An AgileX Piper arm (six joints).
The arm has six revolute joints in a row. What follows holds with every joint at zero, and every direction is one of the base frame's.
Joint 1 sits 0.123 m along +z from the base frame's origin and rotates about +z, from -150 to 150 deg.
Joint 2 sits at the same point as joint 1 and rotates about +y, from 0 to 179.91 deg.
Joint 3 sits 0.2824 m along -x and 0.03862 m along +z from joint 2 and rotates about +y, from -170 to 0 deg.
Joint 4 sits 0.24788 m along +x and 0.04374 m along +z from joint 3 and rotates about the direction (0.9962, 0, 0.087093), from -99.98 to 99.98 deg.
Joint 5 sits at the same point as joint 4 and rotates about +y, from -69.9 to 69.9 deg.
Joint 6 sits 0.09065 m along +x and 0.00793 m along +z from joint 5 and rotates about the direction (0.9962, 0, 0.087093), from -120 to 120 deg.
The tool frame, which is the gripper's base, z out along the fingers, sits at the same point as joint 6; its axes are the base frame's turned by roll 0, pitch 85.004 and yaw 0 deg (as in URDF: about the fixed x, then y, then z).
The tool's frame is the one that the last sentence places.
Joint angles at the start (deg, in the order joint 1, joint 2, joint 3, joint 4, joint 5, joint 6):
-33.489 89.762 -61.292 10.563 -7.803 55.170
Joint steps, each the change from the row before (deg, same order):
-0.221 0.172 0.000 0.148 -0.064 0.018
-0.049 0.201 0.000 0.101 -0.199 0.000
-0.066 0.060 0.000 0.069 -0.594 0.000
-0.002 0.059 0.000 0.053 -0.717 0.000
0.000 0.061 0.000 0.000 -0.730 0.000
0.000 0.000 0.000 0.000 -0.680 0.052
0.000 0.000 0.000 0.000 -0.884 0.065
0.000 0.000 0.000 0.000 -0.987 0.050
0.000 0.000 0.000 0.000 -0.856 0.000
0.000 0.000 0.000 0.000 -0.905 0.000
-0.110 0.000 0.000 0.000 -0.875 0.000
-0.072 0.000 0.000 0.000 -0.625 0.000
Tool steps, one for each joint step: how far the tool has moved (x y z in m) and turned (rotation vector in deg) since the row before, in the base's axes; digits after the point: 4 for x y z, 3 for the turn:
-0.0003 -0.0015 -0.0010 0.184 0.008 -0.296
0.0004 -0.0007 -0.0010 0.067 -0.038 -0.124
0.0000 -0.0007 0.0005 -0.276 -0.445 -0.196
0.0003 -0.0005 0.0007 -0.365 -0.532 -0.148
0.0003 -0.0004 0.0007 -0.412 -0.513 -0.126
0.0001 -0.0003 0.0010 -0.374 -0.555 -0.130
0.0001 -0.0004 0.0013 -0.489 -0.720 -0.168
0.0001 -0.0004 0.0015 -0.563 -0.791 -0.181
0.0001 -0.0003 0.0013 -0.523 -0.661 -0.148
0.0001 -0.0004 0.0014 -0.553 -0.699 -0.157
-0.0004 -0.0009 0.0013 -0.535 -0.676 -0.262
-0.0002 -0.0006 0.0010 -0.383 -0.482 -0.180

